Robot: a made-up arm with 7 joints. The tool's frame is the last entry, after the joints.
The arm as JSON. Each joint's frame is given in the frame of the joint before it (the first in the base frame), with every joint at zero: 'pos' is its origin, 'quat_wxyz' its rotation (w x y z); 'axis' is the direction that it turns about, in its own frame. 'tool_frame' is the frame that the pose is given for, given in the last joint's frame.
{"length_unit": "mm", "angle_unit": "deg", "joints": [
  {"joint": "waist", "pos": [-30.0, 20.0, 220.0], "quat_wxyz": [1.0, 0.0, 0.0, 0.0], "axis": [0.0, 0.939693, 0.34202]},
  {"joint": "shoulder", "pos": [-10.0, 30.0, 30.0], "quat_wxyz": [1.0, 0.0, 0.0, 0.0], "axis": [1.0, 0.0, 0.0]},
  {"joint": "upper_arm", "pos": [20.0, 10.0, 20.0], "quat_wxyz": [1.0, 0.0, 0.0, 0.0], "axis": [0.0, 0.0, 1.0]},
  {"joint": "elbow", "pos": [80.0, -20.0, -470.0], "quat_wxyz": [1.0, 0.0, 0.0, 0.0], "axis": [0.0, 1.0, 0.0]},
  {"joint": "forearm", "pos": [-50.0, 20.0, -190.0], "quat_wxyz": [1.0, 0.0, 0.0, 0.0], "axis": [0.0, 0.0, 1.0]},
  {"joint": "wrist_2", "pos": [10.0, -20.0, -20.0], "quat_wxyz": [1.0, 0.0, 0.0, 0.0], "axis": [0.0, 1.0, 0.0]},
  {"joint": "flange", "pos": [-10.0, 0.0, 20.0], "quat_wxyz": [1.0, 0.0, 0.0, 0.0], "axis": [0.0, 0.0, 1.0]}
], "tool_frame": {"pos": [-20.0, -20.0, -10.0], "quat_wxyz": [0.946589, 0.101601, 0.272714, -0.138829]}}
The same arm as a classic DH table. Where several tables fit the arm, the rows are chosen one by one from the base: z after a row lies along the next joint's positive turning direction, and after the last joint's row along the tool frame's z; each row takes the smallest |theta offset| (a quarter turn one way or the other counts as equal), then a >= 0, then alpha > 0; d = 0 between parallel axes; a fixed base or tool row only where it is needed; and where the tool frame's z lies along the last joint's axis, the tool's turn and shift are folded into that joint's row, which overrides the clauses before.
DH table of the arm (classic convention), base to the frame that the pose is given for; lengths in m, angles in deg. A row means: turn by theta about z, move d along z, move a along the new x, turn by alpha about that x. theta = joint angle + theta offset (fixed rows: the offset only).
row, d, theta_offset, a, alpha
base (fixed), 0.2127, 0, -0.03, -70
waist, 0.0597, -90, 0.0179, -90
shoulder, 0.01, 70, -0.01, 90
upper_arm, -0.45, 90, 0.08, -90
elbow, 0, 0, -0.05, 90
forearm, -0.21, 0, 0.01, -90
wrist_2, -0.02, 0, -0.01, 90
flange, 0.0218, 61.22, -0.0272, 33.84
tool (fixed), -0.0142, -77.91, 0, 0

